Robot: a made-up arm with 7 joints. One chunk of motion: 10 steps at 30 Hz.
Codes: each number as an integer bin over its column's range. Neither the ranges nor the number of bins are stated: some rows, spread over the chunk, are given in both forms.
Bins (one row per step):
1: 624 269 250 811 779 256 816
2: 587 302 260 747 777 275 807
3: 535 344 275 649 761 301 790
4: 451 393 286 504 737 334 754
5: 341 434 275 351 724 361 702
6: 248 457 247 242 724 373 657
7: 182 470 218 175 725 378 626
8: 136 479 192 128 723 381 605
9: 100 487 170 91 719 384 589
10: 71 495 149 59 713 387 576
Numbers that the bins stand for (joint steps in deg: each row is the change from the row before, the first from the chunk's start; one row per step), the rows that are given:
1: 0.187 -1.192 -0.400 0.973 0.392 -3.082 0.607
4: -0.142 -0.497 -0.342 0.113 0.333 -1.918 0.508
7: -0.654 -0.065 -0.451 -0.810 0.316 -1.262 0.303
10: -0.865 0.075 -0.561 -1.135 0.299 -1.128 0.223
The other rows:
2: 0.116 -1.007 -0.384 0.794 0.389 -2.798 0.592
3: 0.018 -0.772 -0.360 0.519 0.366 -2.411 0.565
5: -0.351 -0.267 -0.360 -0.316 0.315 -1.516 0.424
6: -0.528 -0.138 -0.404 -0.622 0.315 -1.337 0.352
8: -0.741 -0.015 -0.492 -0.941 0.313 -1.217 0.269
9: -0.810 0.030 -0.528 -1.045 0.308 -1.173 0.243

